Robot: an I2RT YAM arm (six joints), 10 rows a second.
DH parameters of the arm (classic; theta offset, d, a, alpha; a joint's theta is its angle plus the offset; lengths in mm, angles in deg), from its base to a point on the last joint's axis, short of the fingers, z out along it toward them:
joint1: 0 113.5 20 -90
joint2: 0 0 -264 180
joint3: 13.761 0 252.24 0
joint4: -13.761 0 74 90
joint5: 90 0 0 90
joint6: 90 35.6 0 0
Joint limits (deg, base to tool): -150..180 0..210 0..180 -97..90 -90..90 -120..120
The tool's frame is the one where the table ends.
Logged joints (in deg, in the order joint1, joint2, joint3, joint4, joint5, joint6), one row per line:
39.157 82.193 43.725 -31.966 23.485 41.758
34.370 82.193 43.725 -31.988 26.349 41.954
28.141 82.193 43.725 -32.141 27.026 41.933
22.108 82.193 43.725 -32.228 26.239 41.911
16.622 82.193 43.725 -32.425 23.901 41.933
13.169 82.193 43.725 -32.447 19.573 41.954
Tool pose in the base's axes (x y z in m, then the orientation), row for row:
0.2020 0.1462 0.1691 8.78 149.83 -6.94
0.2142 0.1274 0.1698 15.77 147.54 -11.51
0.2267 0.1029 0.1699 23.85 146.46 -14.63
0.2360 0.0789 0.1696 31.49 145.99 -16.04
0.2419 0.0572 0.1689 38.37 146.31 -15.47
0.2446 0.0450 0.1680 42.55 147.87 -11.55
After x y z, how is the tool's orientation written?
As a rotation vector, in degrees.
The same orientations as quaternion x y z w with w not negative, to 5 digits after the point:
0.05648 0.96380 -0.04464 0.25673
0.10207 0.95490 -0.07449 0.26870
0.15417 0.94676 -0.09457 0.26632
0.20260 0.93926 -0.10320 0.25708
0.24489 0.93378 -0.09873 0.24153
0.26885 0.93431 -0.07298 0.22237

